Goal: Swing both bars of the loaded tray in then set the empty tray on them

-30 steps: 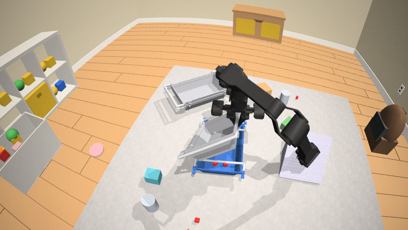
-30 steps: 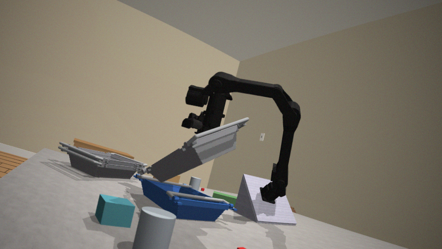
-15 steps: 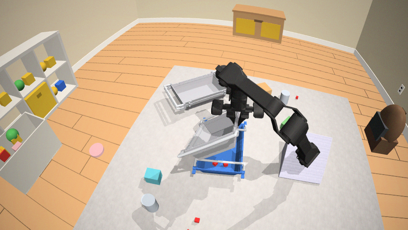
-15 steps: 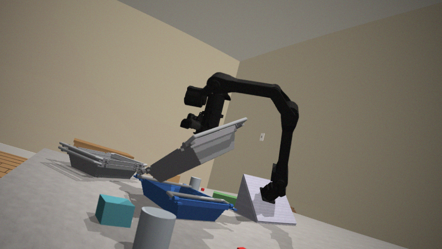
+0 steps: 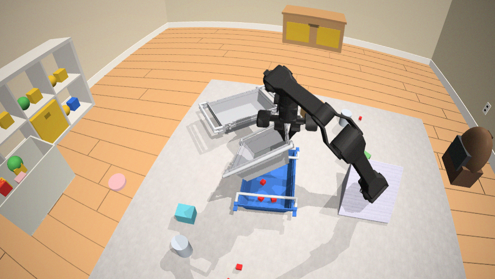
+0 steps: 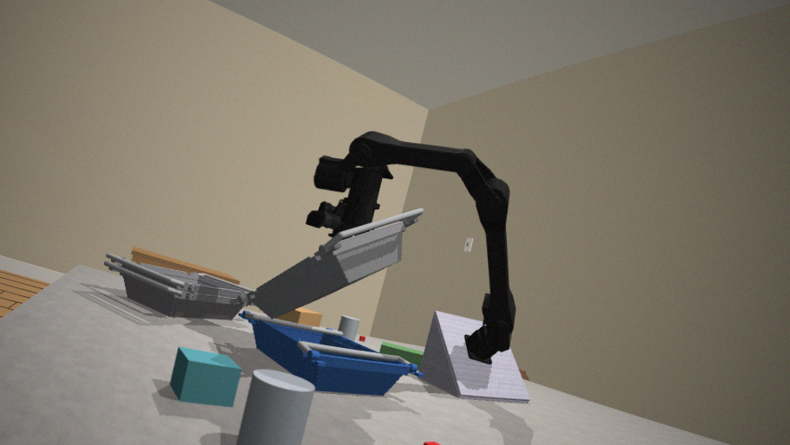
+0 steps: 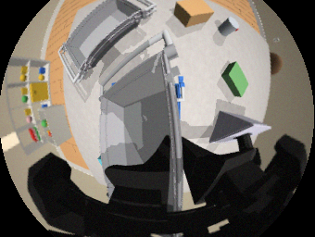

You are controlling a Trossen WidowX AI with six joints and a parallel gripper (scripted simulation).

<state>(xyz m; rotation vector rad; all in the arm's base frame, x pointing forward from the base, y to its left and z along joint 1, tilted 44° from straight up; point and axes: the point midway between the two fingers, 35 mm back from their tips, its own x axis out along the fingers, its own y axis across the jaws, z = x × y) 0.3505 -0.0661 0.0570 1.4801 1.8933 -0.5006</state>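
The grey plastic tray is 70 mm ahead of my gripper tip, 50 mm to the left of it and 10 mm above it. From my gripper tip the other things lie so: orange box (30 mm behind, 400 mm to the right, 150 mm below); then teal cube (230 mm ahead, 310 mm to the left, 160 mm below).
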